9 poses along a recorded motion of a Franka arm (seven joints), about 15 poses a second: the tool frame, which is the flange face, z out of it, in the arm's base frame.
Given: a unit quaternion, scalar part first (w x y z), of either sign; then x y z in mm.
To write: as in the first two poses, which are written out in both.
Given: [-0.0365 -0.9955 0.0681 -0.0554 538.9 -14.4 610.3]
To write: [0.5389 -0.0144 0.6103 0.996 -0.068 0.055 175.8]
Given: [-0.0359 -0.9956 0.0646 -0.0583 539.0 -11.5 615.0]
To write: [0.5390 -0.0115 0.6150 0.996 -0.065 0.058 175.9]
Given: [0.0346 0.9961 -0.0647 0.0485 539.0 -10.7 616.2]
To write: [0.5390 -0.0107 0.6162 0.997 -0.065 0.049 176.0]
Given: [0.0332 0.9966 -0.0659 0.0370 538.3 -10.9 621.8]
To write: [0.5383 -0.0109 0.6218 0.997 -0.066 0.037 176.2]
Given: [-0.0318 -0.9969 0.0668 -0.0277 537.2 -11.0 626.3]
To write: [0.5372 -0.0110 0.6263 0.997 -0.067 0.028 176.4]
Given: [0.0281 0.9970 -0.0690 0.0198 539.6 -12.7 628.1]
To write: [0.5396 -0.0127 0.6281 0.997 -0.069 0.020 176.8]
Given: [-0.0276 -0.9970 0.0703 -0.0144 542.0 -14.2 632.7]
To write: [0.5420 -0.0142 0.6327 0.997 -0.070 0.014 176.8]
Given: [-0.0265 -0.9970 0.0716 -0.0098 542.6 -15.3 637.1]
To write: [0.5426 -0.0153 0.6371 0.997 -0.072 0.010 177.0]
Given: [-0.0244 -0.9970 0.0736 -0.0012 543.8 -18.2 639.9]
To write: [0.5438 -0.0182 0.6399 0.997 -0.074 0.001 177.2]
